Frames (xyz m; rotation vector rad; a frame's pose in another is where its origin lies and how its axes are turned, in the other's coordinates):
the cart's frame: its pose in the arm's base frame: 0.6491 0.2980 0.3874 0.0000 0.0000 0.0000
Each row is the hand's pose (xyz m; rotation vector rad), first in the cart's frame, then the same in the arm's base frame.
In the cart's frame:
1: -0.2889 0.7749 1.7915 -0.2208 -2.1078 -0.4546
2: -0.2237 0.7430 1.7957 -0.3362 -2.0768 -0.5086
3: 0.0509 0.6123 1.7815 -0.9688 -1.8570 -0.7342
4: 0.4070 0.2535 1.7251 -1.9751 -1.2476 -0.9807
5: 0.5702 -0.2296 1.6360 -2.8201 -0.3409 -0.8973
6: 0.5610 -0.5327 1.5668 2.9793 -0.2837 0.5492
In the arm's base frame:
1: 0.3602 1.0729 2.1789 -0.2208 -2.1078 -0.4546
2: 0.4254 1.0410 2.1831 -0.3362 -2.0768 -0.5086
3: 0.7000 0.9103 2.1689 -0.9688 -1.8570 -0.7342
4: 1.0561 0.5515 2.1125 -1.9751 -1.2476 -0.9807
5: 1.2193 0.0684 2.0234 -2.8201 -0.3409 -0.8973
6: 1.2101 -0.2347 1.9542 2.9793 -0.2837 0.5492

